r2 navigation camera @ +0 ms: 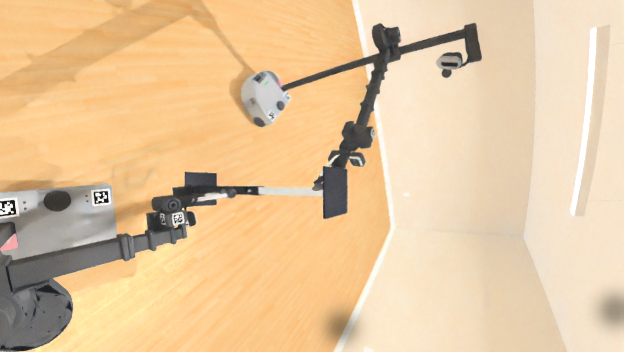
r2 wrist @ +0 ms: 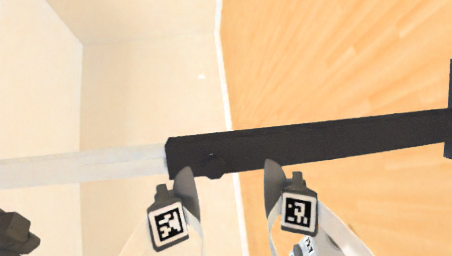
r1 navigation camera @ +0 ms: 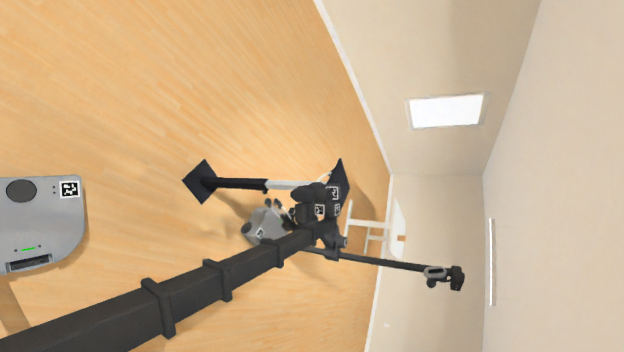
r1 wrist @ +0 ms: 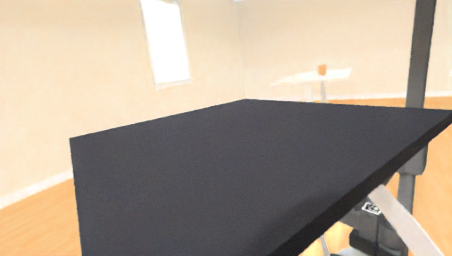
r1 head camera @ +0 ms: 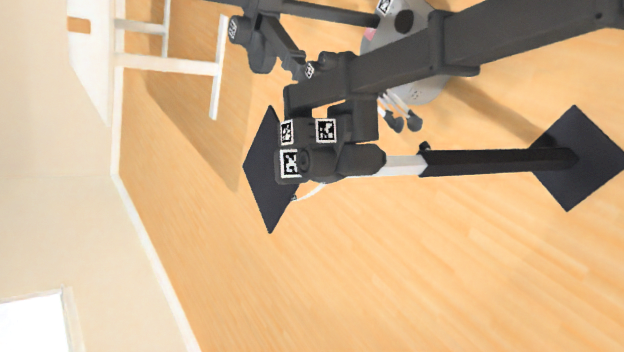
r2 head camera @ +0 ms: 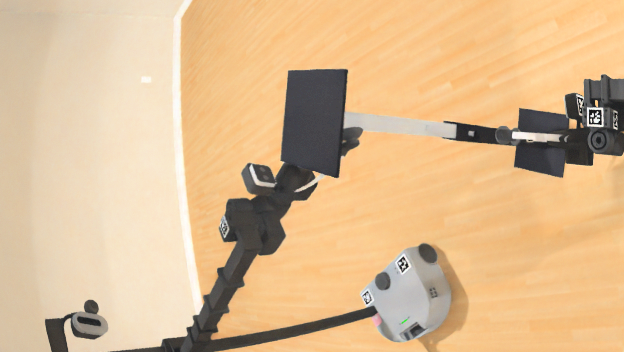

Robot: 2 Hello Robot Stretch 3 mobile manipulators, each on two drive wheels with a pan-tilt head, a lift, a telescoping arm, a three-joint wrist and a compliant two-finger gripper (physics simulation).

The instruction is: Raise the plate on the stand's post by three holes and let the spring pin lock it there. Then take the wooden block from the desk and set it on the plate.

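Note:
The dark square plate (r1 head camera: 264, 165) (r1 navigation camera: 340, 182) (r1 wrist: 225, 165) (r2 head camera: 315, 117) (r2 navigation camera: 335, 192) tops the stand's white post (r1 head camera: 405, 165) (r2 head camera: 400, 125) (r2 wrist: 100, 166), which comes out of a black sleeve (r1 head camera: 475, 162) (r2 wrist: 310, 142). The pin's black knob (r1 head camera: 424, 146) (r2 wrist: 215, 170) is near the sleeve's top. The orange-brown block (r1 head camera: 79, 25) (r1 navigation camera: 401, 238) (r1 wrist: 322, 69) lies on the white desk (r1 head camera: 92, 55) (r1 wrist: 340, 74). r1's gripper (r2 head camera: 351, 140) is open just under the plate, beside the post, partly hidden. r2's gripper (r2 head camera: 504, 135) (r2 wrist: 228, 180) (r1 head camera: 404, 121) is open, its fingertips apart from the knob.
r1's arm (r2 head camera: 232, 270) (r1 navigation camera: 190, 295) reaches in from one side under the plate. r2's arm (r2 navigation camera: 75, 257) comes from the other side at sleeve height. The stand's dark base (r1 head camera: 595, 170) (r1 navigation camera: 197, 186) is on the floor. White desk legs (r1 head camera: 170, 65) stand near the wall.

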